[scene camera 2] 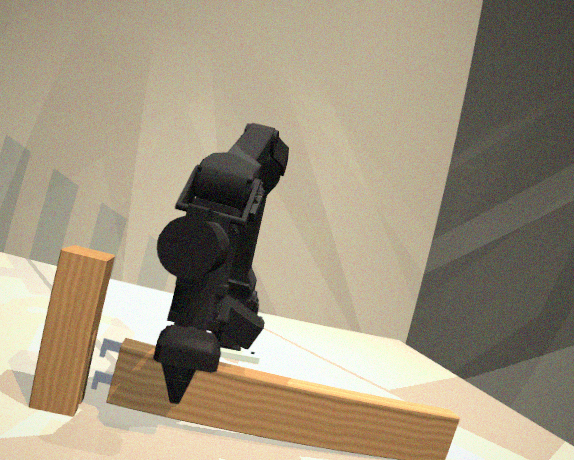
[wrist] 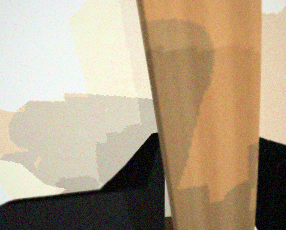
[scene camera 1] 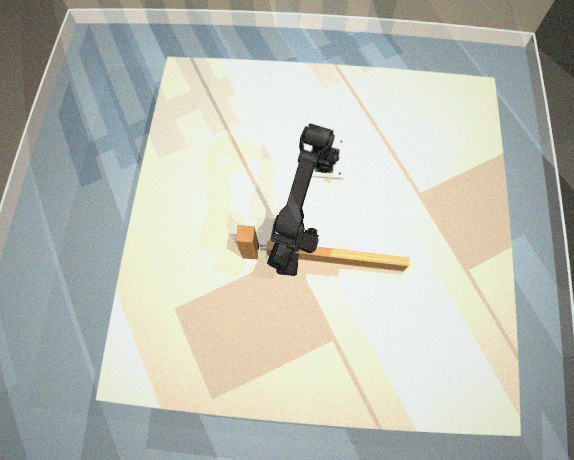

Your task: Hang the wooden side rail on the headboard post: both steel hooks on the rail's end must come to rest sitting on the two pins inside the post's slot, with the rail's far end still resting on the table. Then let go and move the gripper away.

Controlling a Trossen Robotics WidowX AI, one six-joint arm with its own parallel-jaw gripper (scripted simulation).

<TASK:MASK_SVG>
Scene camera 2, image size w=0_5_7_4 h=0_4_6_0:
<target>my gripper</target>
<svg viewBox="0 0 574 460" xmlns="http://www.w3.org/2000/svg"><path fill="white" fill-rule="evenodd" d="M229 275L209 273L199 278L184 279L177 277L176 287L167 321L174 323L160 331L154 351L154 360L162 365L169 402L173 404L180 404L179 402L184 396L196 370L205 372L216 372L218 370L221 355L220 343L214 333L211 332L214 330L218 331L219 329L237 341L239 346L248 350L264 329L265 321L261 315L257 315L259 303L252 298L239 302L238 299L235 300L227 295Z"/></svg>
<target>wooden side rail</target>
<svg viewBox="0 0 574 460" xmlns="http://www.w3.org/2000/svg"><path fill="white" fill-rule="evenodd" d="M91 389L96 390L98 382L110 384L106 403L128 409L277 441L287 441L312 447L398 460L446 460L457 425L461 419L450 409L339 389L220 361L216 372L196 370L184 396L179 402L180 404L173 404L169 402L162 365L154 360L156 345L125 338L123 343L103 338L100 357L104 358L107 350L118 353L115 371L112 375L96 370Z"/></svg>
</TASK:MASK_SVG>
